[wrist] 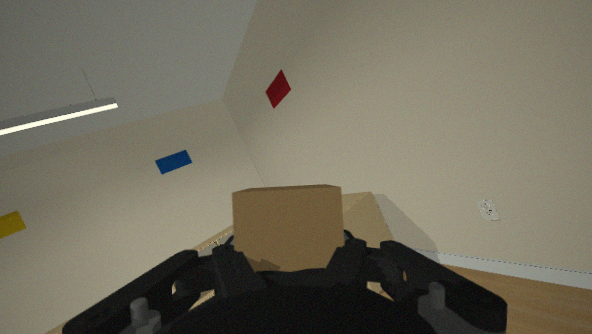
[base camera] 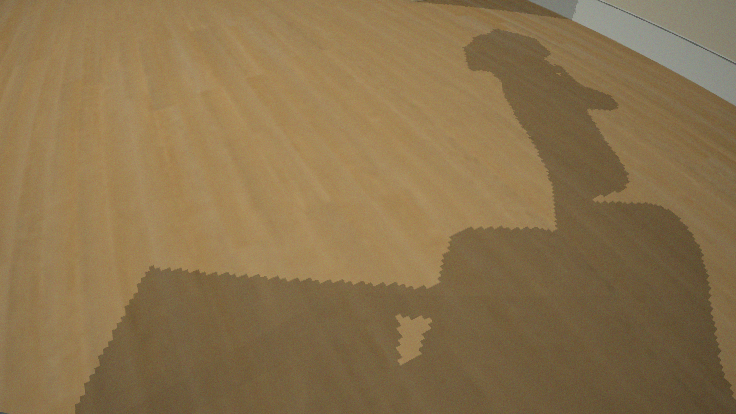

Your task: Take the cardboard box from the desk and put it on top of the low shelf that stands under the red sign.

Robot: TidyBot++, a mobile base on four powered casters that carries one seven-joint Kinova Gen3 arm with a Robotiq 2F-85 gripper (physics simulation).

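Places are measured from the arm's base along level axes (x down, y back, z left), in millimetres.
Pixels of known places: gripper, fingertip midpoint: (wrist: 290, 238).
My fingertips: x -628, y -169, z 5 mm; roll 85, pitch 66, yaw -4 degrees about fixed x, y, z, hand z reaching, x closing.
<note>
Behind a point stands the place of what it marks.
The cardboard box (wrist: 287, 225) @(x -651, y -122, z -6 mm) is held upright in front of the wrist camera, with a finger on each side. My gripper (wrist: 290, 238) @(x -628, y -169, z 5 mm) is shut on it. The red sign (wrist: 278, 89) @(x -1351, y -2036, z -181 mm) hangs on the right-hand wall, above and beyond the box. A pale wooden piece of furniture (wrist: 371, 217) @(x -57, y -1447, z -335 mm) stands against that wall below the red sign. It is partly hidden behind the box and fingers, and I cannot tell its full shape. The desk does not show in either view.
A blue sign (wrist: 173, 162) @(x -1347, y -2763, z 1472 mm) and a yellow sign (wrist: 11, 225) @(x -1333, y -1916, z 2846 mm) hang on the left-hand wall. A white wall outlet (wrist: 488, 210) @(x -2, y -1008, z -807 mm) is at the right. In the base view, my shadow (base camera: 555, 118) @(x 397, y -704, z -325 mm) falls on the wooden floor (base camera: 257, 154) @(x 397, y -555, z 152 mm), and a white baseboard (base camera: 653, 48) @(x 367, y -1089, z -749 mm) runs along the upper right.
</note>
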